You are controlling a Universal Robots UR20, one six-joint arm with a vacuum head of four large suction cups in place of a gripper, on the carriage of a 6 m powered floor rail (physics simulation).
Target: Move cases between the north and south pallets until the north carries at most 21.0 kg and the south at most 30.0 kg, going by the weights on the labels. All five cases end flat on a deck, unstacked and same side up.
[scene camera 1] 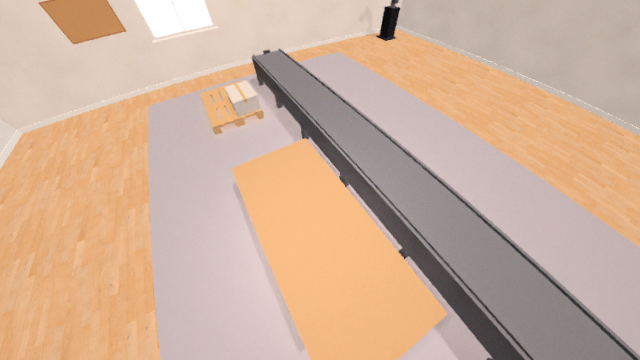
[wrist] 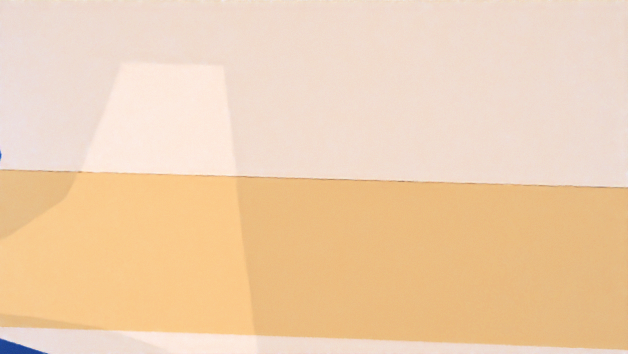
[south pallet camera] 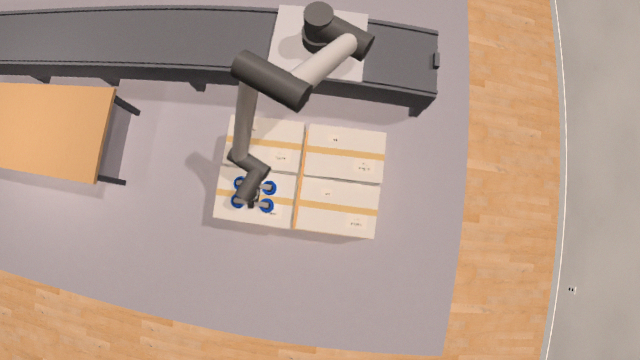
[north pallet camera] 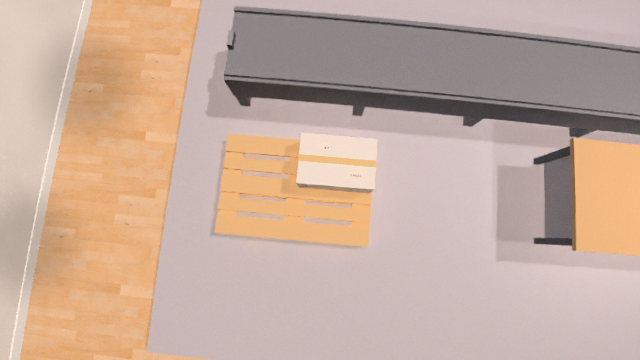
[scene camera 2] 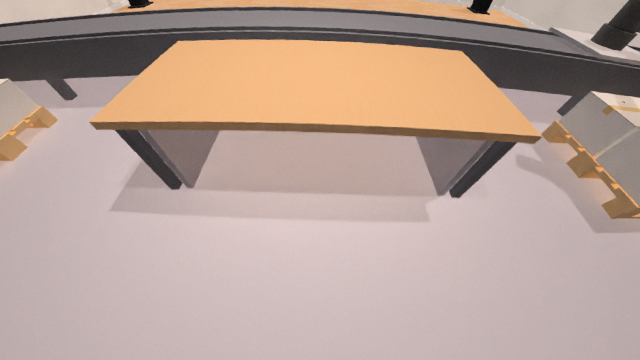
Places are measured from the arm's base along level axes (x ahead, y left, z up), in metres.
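Pixels of known places: hand, its tool point: (wrist: 322, 250); arm's base, origin of its link: (south pallet camera: 318, 40) (scene camera 2: 605, 44).
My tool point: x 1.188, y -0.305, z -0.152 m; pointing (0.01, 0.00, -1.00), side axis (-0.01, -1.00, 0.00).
Observation:
For each thing: its middle in the pictures, then the offset to it from my tool point. Level surfaces: height alone.
- lower left case, middle of its body: (wrist: 326, 72) (south pallet camera: 257, 198) 0.017 m ahead, 0.000 m left, 0.125 m down
- upper left case, middle of its body: (south pallet camera: 266, 146) (scene camera 2: 621, 126) 0.386 m back, 0.002 m left, 0.135 m down
- upper right case, middle of its body: (south pallet camera: 344, 156) 0.385 m back, 0.608 m left, 0.130 m down
- lower right case, middle of its body: (south pallet camera: 337, 208) 0.010 m ahead, 0.607 m left, 0.148 m down
- wooden table, height of its surface: 0.112 m up
My suction head (south pallet camera: 253, 194) is low over the lower left case (south pallet camera: 286, 186) (wrist: 400, 100) on the south pallet (south pallet camera: 298, 200) (scene camera 2: 580, 165), roughly centred. The cups look at or close to its top; contact and suction cannot be told. The wrist view shows its tape very near. The upper left case (south pallet camera: 287, 132), partly under my arm, the upper right case (south pallet camera: 345, 161) and the lower right case (south pallet camera: 325, 220) lie flat beside it. One white case (north pallet camera: 320, 175) (scene camera 1: 245, 104) lies flat on the north pallet (north pallet camera: 290, 232) (scene camera 1: 214, 112), at its upper right. Label weights are unreadable.
A wooden table (scene camera 1: 320, 225) (scene camera 2: 310, 90) (north pallet camera: 610, 200) (south pallet camera: 50, 135) stands between the pallets. The dark rail (scene camera 1: 400, 165) (north pallet camera: 425, 65) (south pallet camera: 150, 40) runs alongside them. My arm's pale carriage (south pallet camera: 285, 55) is near its south end. Dark stands (scene camera 1: 389, 22) (scene camera 2: 480, 5) are beyond the rail.

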